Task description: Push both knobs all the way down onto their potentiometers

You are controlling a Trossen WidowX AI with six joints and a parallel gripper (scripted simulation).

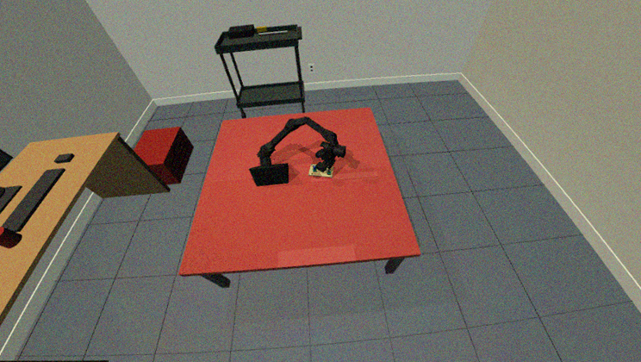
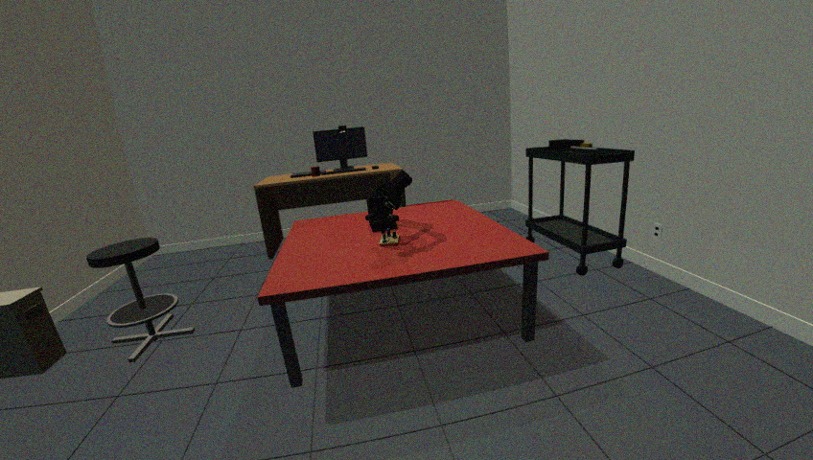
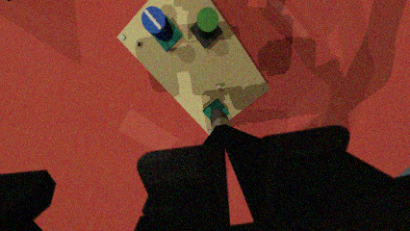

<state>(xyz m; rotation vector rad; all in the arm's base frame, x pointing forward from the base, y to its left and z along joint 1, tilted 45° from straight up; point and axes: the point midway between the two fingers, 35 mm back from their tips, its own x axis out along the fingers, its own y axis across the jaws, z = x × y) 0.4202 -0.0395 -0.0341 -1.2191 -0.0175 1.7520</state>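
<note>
My gripper tip is 1 cm above the grey knob. From my gripper tip the other things lie so: blue knob (10 cm behind, 4 cm to the left, 2 cm below).
</note>
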